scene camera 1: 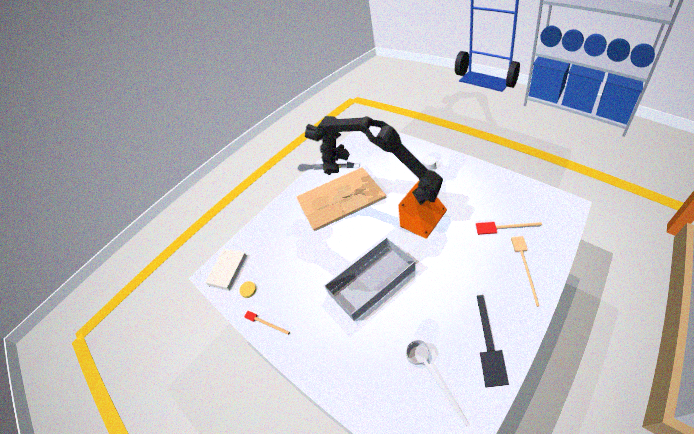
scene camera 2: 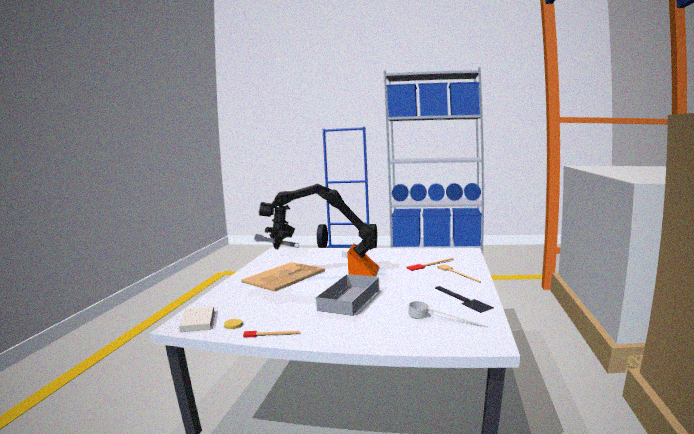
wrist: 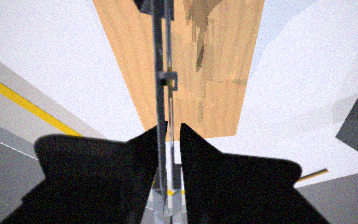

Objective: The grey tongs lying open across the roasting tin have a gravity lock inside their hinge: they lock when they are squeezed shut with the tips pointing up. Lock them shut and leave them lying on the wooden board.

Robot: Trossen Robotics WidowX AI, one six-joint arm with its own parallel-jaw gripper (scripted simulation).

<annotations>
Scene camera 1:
pale block: 224, 272
dark turner: 494, 371
wooden board: 327, 203
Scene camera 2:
pale block: 194, 319
wooden board: 279, 277
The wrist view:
my gripper: 174, 126
wooden board: 212, 54
</annotations>
